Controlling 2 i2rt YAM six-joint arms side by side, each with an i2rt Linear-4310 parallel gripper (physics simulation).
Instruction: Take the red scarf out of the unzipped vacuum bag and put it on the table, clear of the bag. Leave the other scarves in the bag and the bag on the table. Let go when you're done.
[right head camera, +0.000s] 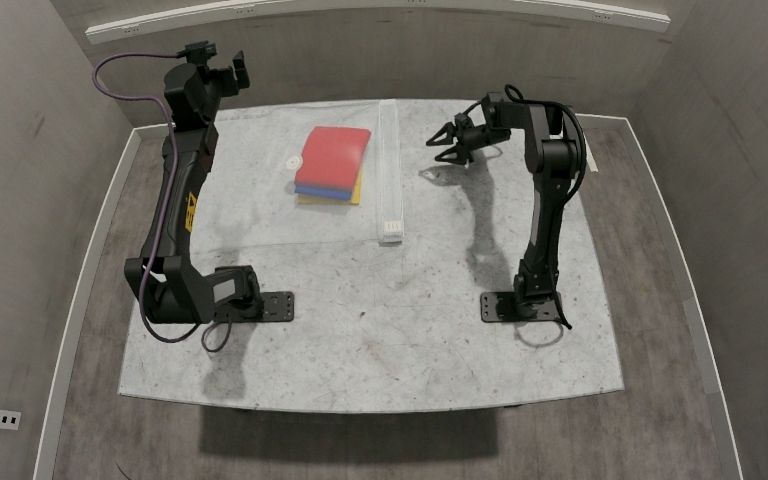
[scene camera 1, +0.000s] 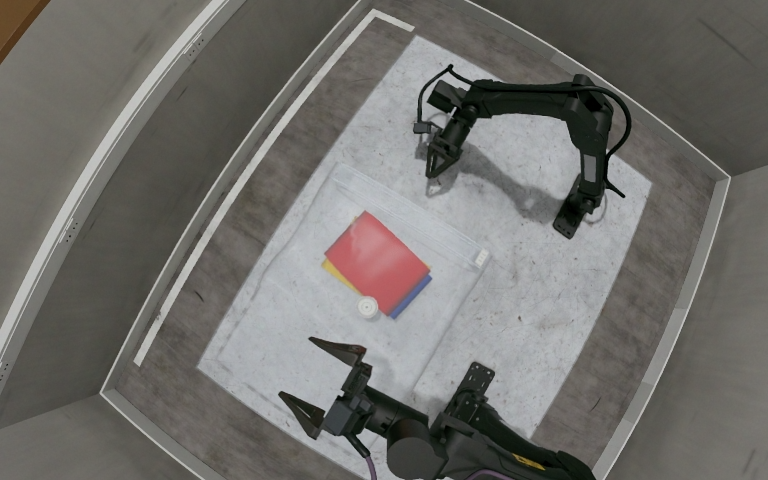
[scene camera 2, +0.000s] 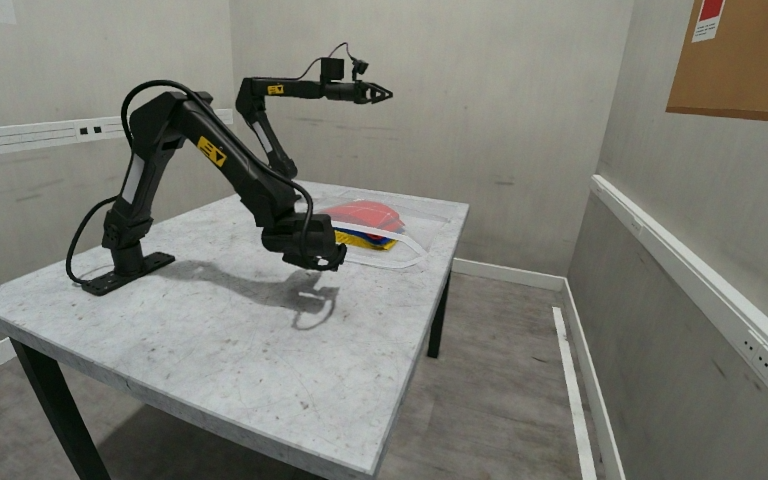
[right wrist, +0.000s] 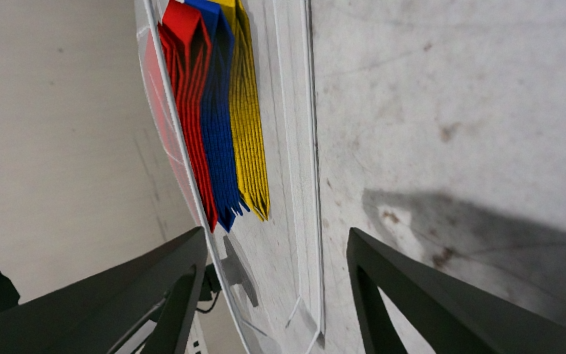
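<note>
The red scarf (right head camera: 334, 155) (scene camera 1: 376, 263) (scene camera 2: 362, 213) (right wrist: 192, 100) lies folded on top of the blue scarf (right head camera: 322, 193) (scene camera 1: 411, 297) (right wrist: 217, 110) and the yellow scarf (right head camera: 328, 200) (scene camera 1: 338, 275) (scene camera 2: 365, 240) (right wrist: 245, 110), inside the clear vacuum bag (right head camera: 389, 175) (scene camera 1: 413, 223) (right wrist: 300, 150). The bag's mouth gapes, its upper rim raised. My right gripper (right head camera: 431, 151) (scene camera 1: 431, 174) (right wrist: 277, 240) is part open and empty, outside the mouth and facing it. My left gripper (scene camera 1: 295, 365) (scene camera 2: 390, 95) is wide open and empty, high above the bag's far end from the mouth.
The bag lies along the back edge of the table (right head camera: 362, 362) (scene camera 1: 526, 316) (scene camera 2: 226, 362). A white round valve (right head camera: 293, 163) (scene camera 1: 367, 306) sits on the bag beside the scarves. A white zip slider (right head camera: 392, 227) (scene camera 1: 480, 258) is at one end of the mouth strip.
</note>
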